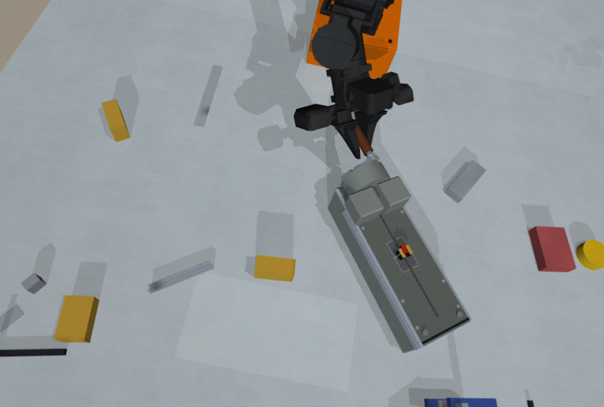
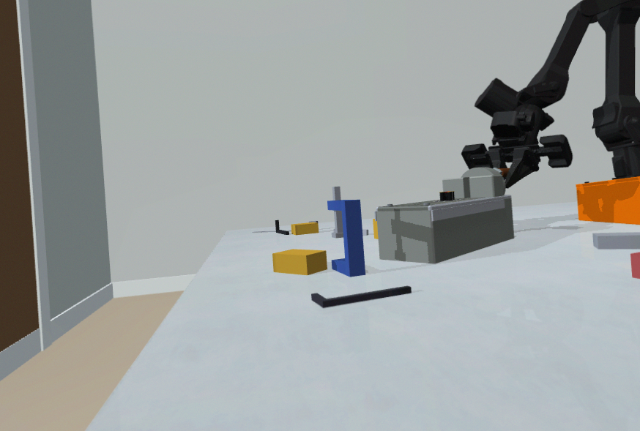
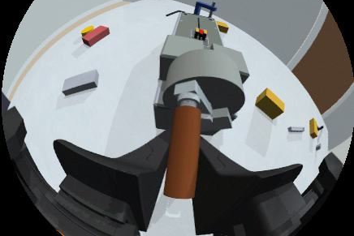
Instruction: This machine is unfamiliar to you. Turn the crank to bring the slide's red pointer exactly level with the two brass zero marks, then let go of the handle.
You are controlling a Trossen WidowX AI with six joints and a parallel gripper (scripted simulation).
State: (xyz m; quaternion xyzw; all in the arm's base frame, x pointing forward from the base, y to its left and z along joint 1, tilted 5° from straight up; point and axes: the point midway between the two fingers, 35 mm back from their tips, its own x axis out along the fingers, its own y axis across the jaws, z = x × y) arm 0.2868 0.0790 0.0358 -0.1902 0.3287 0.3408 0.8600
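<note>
The red pointer lies 12 cm ahead of my gripper tip, 11 cm to the left of it and 1 cm below it. The rest, counted from my gripper tip: brown handle (3 cm above, 1 cm to the right, 1 cm behind); then grey block (20 cm to the left, 9 cm behind, 8 cm below); then blue clamp (29 cm ahead, 25 cm to the left, 4 cm below).
</note>
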